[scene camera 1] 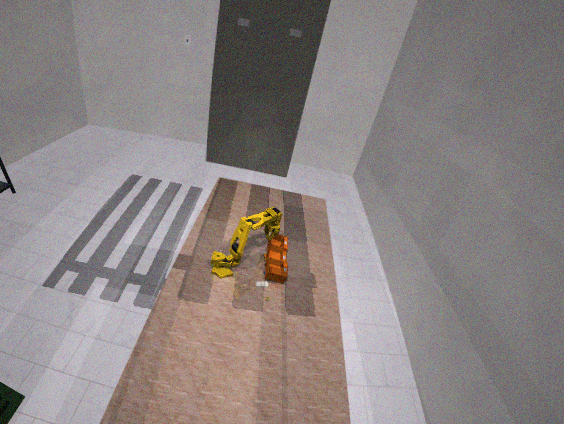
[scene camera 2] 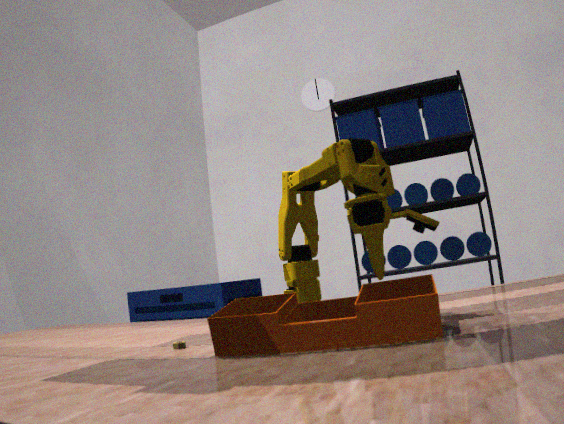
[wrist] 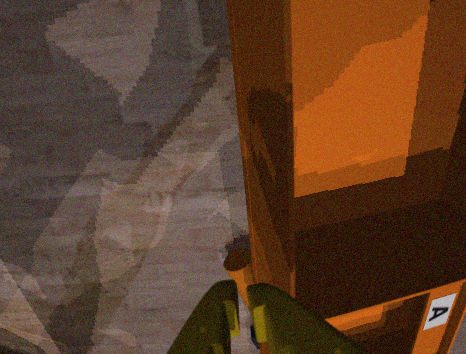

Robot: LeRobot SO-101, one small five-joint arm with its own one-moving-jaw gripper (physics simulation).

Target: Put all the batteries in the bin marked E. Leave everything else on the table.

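Pixels of known places: hand, tool point: (scene camera 1: 268, 239) (scene camera 2: 380, 276) (wrist: 237, 299); arm's base, link origin: (scene camera 1: 228, 269).
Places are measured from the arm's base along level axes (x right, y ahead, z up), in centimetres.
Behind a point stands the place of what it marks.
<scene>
My gripper (scene camera 1: 272, 235) (scene camera 2: 381, 276) (wrist: 242, 291) @[x -16.4, y 14.9, z 6.7 cm] is shut and empty, pointing down above the orange bin unit's inner long side, by its far end in scene camera 1. An orange cylinder with a dark end (wrist: 237, 261) @[x -12.2, y 14.8, z 0.8 cm], possibly a battery, lies against the foot of the bin wall, beyond the jaw tips. A dark thing (wrist: 255, 336) @[x -6.7, y 15.5, z 0.8 cm] shows partly behind the jaws. The bin marked A is at the lower right of the wrist view, its label (wrist: 440, 312) @[x -10.4, y 23.4, z 2.9 cm] readable. The E label is unreadable in these frames. A small yellowish thing (scene camera 1: 267, 298) @[x 11.5, y 18.3, z 0.7 cm] (scene camera 2: 179, 345) @[x 10.8, y 19.1, z 0.5 cm] lies off the unit's near end; its kind is unclear.
The three-compartment orange bin unit (scene camera 1: 276, 274) @[x 2.1, y 20.3, z 5.1 cm] (scene camera 2: 325, 338) @[x -11.1, y 24.0, z 1.3 cm] (wrist: 265, 50) @[x -21.4, y 15.8, z 5.0 cm] stands on the wooden table (scene camera 1: 225, 360) @[x 38.6, y 7.1, z 0.0 cm]. A white object (scene camera 1: 262, 284) @[x 5.1, y 15.5, z 0.7 cm] lies near its near end. Behind the arm are a blue box (scene camera 2: 150, 296) and a black shelf rack (scene camera 2: 395, 93).
</scene>
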